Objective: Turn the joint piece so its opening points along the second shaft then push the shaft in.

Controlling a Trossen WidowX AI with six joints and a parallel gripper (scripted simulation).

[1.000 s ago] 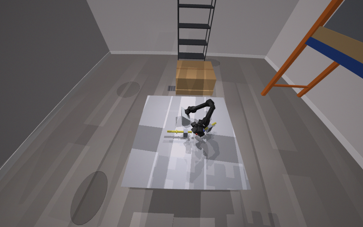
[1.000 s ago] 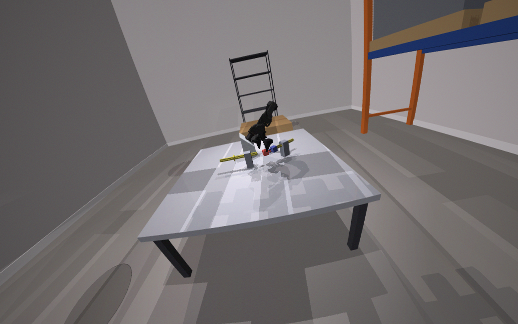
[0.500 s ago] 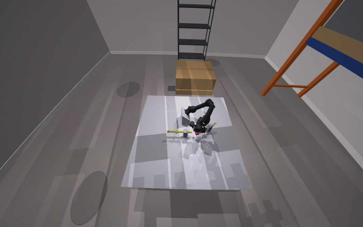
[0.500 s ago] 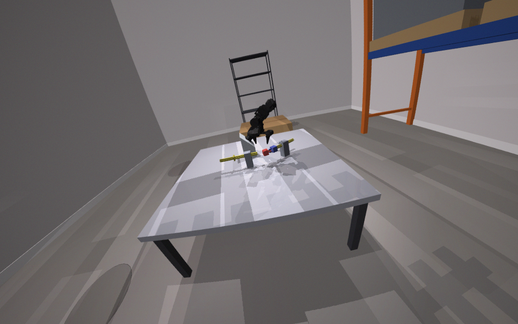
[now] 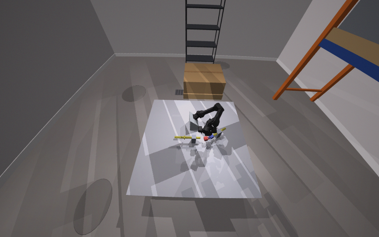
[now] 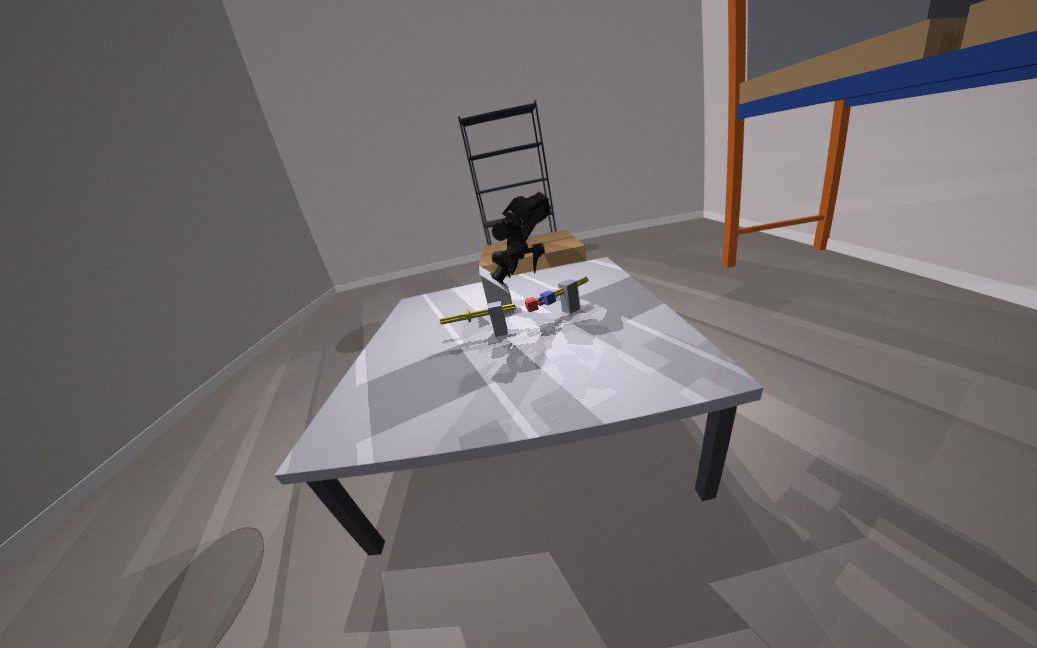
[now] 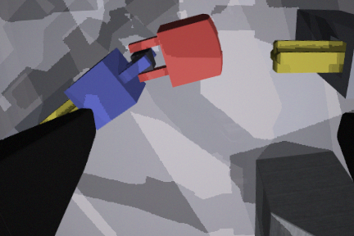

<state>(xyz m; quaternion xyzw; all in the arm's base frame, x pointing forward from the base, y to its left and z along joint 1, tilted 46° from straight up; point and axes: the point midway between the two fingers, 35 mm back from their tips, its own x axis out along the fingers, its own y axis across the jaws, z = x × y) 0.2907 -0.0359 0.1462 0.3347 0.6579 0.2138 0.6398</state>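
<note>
Right now the red joint piece is 12 cm below my gripper tip and 2 cm to the left of it.
</note>
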